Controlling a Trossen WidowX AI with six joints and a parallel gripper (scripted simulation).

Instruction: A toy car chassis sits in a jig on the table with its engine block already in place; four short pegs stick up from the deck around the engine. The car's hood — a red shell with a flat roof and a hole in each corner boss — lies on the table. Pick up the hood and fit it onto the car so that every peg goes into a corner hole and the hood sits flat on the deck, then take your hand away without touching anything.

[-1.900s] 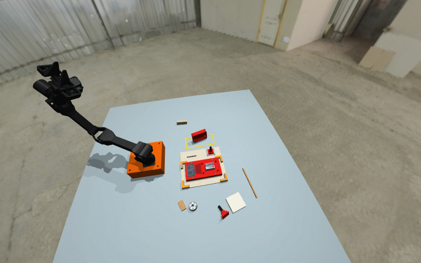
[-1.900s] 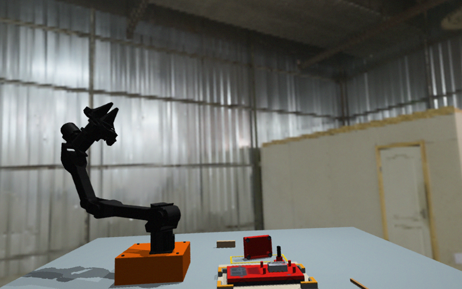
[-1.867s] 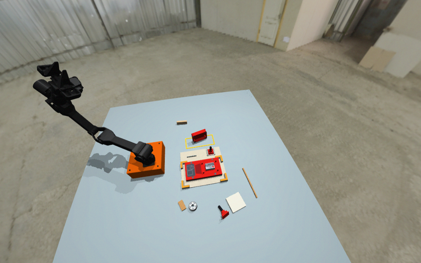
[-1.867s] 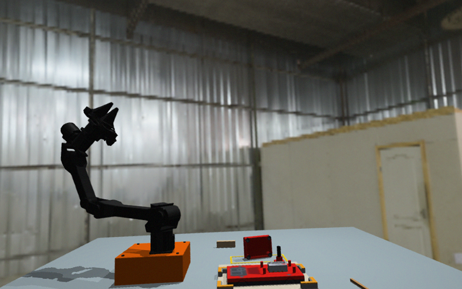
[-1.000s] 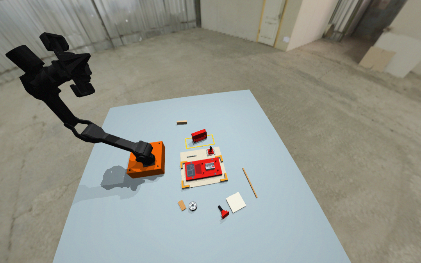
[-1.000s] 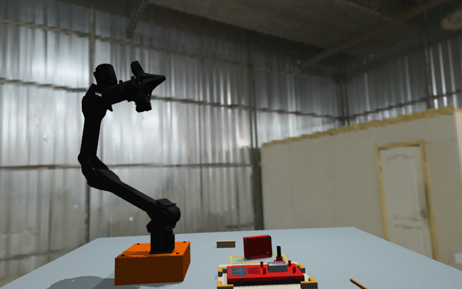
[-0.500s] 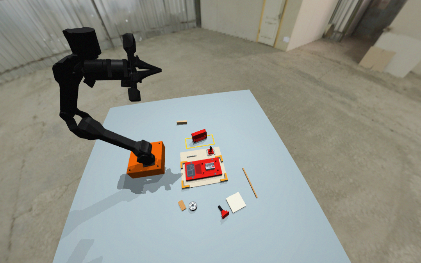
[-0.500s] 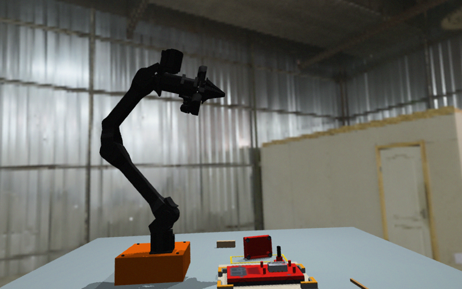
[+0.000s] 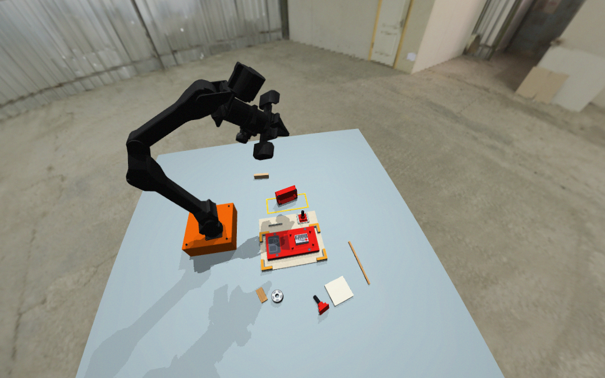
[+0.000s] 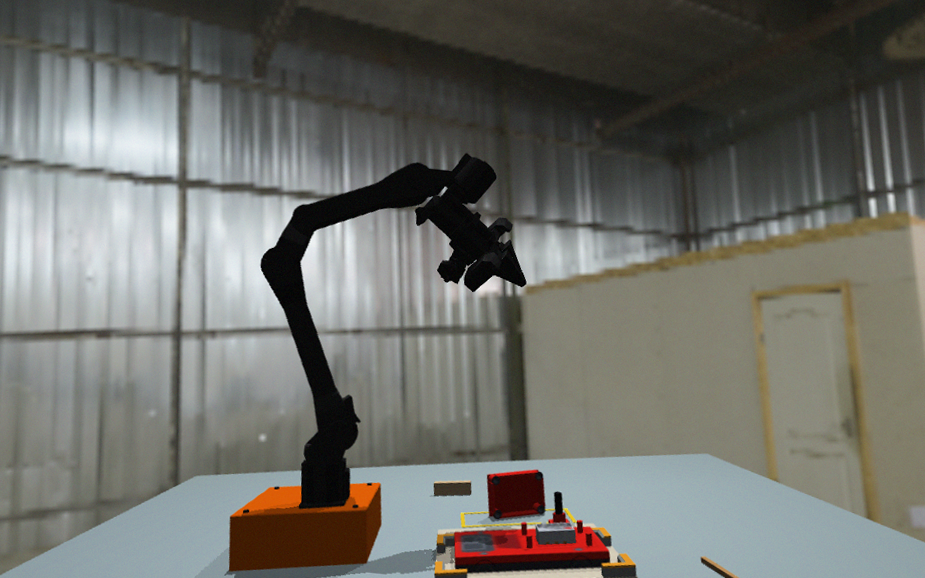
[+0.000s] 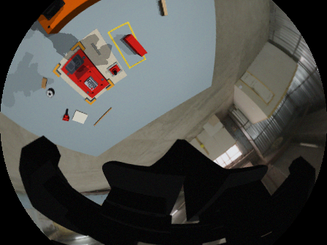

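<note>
Now: the red hood 360 mm below my gripper tip, 60 mm to the left of it and 20 mm behind it. From my gripper tip the other things lie so: wood block 390 mm below, 320 mm to the right, 200 mm behind; then wooden stick 390 mm below, 300 mm to the right, 180 mm ahead; then cream jig 390 mm below, 150 mm to the right, 40 mm behind.
</note>
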